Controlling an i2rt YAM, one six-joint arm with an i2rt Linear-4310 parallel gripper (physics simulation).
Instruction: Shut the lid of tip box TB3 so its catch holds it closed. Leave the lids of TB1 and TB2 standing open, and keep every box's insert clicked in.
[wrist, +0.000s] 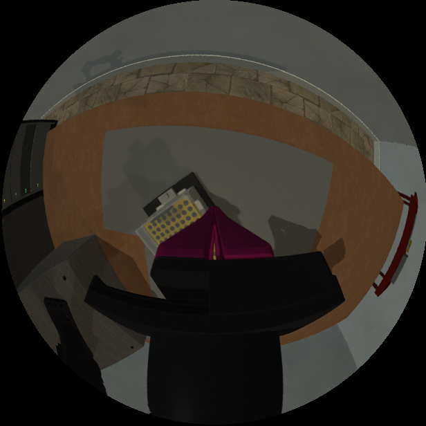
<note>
In view: the gripper (214, 212), a clear lid (174, 217) and a grey mat (278, 192).
</note>
